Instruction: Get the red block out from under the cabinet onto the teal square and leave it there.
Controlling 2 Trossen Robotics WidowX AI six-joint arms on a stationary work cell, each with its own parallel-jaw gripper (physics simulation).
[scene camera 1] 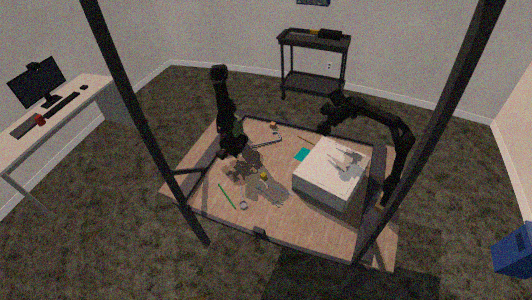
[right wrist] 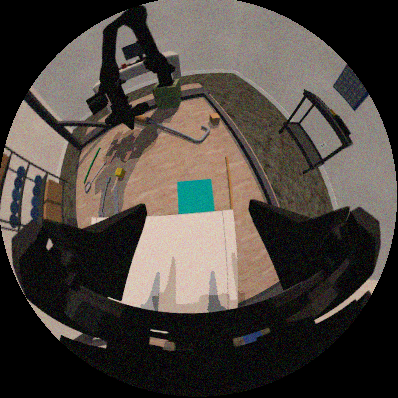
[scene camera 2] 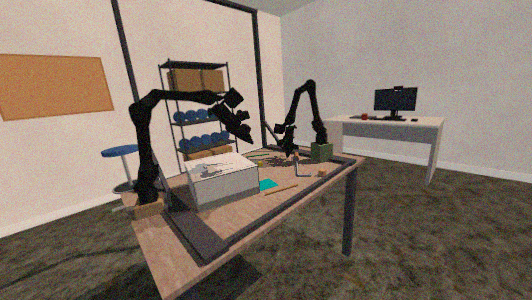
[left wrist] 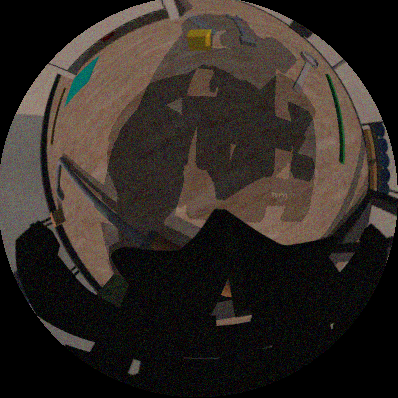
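Pixels of known places: left gripper, fingertip midpoint: (scene camera 1: pixel 236 157) (right wrist: pixel 132 128) (scene camera 2: pixel 287 157) (left wrist: pixel 218 213); right gripper, fingertip midpoint: (right wrist: pixel 197 206) (scene camera 2: pixel 249 141); left arm's base at its link origin: (right wrist: pixel 165 83) (scene camera 2: pixel 321 142); right arm's base at its link origin: (right wrist: pixel 184 344) (scene camera 2: pixel 149 199).
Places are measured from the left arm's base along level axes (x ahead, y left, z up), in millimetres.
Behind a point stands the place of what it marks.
The white cabinet (scene camera 1: pixel 330 162) @[y 103, x 641, z 22 mm] (scene camera 2: pixel 227 182) @[y 250, x 648, z -17 mm] (right wrist: pixel 185 230) @[y 153, x 543, z 22 mm] stands on the table. A small dark red patch, the red block (left wrist: pixel 107 37), shows in the dark gap under it in the left wrist view. The teal square (scene camera 1: pixel 302 154) @[y 152, x 433, z -112 mm] (scene camera 2: pixel 268 184) @[y 168, x 440, z -113 mm] (left wrist: pixel 82 81) @[y 130, x 429, z -113 mm] (right wrist: pixel 196 196) @[y 161, x 454, z -112 mm] lies bare beside the cabinet. A grey hooked rod (scene camera 1: pixel 267 144) @[y 76, x 232, z -104 mm] (scene camera 2: pixel 296 167) @[y 69, x 225, z -99 mm] (left wrist: pixel 85 185) @[y 40, x 212, z -104 mm] (right wrist: pixel 175 134) @[y 71, x 229, z -103 mm] with an orange handle lies near my left gripper (scene camera 1: pixel 221 155) (scene camera 2: pixel 288 154) @[y -122, x 189, z -99 mm] (left wrist: pixel 221 210) @[y -122, x 189, z -99 mm] (right wrist: pixel 131 127) @[y -122, x 189, z -99 mm]. That gripper is shut and empty; its fingers partly hide the handle. My right gripper (scene camera 2: pixel 250 142) @[y 172, x 518, z 123 mm] (right wrist: pixel 197 206) @[y 172, x 518, z 123 mm] is open, high above the cabinet side.
A yellow block (scene camera 1: pixel 263 175) @[y -111, x 395, z -88 mm] (scene camera 2: pixel 260 164) @[y -95, x 393, z -99 mm] (left wrist: pixel 199 40) @[y -107, x 377, z -95 mm] (right wrist: pixel 119 172) @[y -98, x 396, z -88 mm] lies mid-table. A green stick (scene camera 1: pixel 227 196) @[y -318, x 349, z -106 mm] (left wrist: pixel 338 120) @[y -310, x 319, z -110 mm] (right wrist: pixel 92 165) @[y -314, x 345, z -112 mm], a wooden stick (scene camera 2: pixel 281 189) @[y 257, x 409, z -107 mm] (right wrist: pixel 229 180) @[y 254, x 402, z -106 mm], and an orange cube (scene camera 1: pixel 273 124) @[y 203, x 157, z -84 mm] (scene camera 2: pixel 322 173) @[y 221, x 155, z -95 mm] (right wrist: pixel 214 119) @[y 208, x 161, z -93 mm] lie around. A green box (scene camera 2: pixel 321 152) @[y 50, x 37, z -45 mm] (right wrist: pixel 167 96) @[y 12, x 50, z -48 mm] stands by the left arm's base.
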